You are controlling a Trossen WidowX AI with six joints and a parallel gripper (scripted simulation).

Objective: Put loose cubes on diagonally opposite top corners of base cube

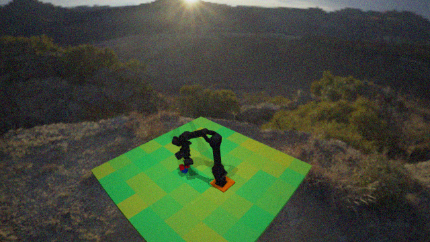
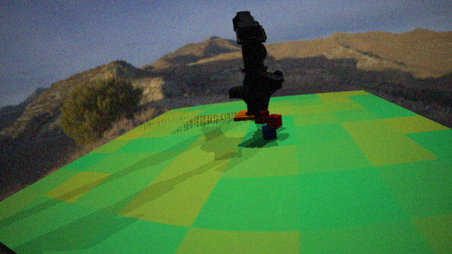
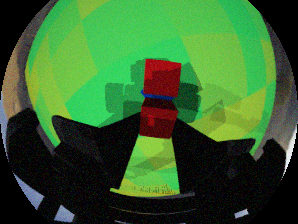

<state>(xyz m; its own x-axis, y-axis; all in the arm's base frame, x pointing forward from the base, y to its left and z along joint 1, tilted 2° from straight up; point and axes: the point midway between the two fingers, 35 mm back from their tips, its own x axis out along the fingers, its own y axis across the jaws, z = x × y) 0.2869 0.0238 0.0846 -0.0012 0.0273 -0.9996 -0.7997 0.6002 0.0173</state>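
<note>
Now: the blue cube 5 cm below my gripper tip, 2 cm to the left of it and 1 cm ahead of it.
</note>
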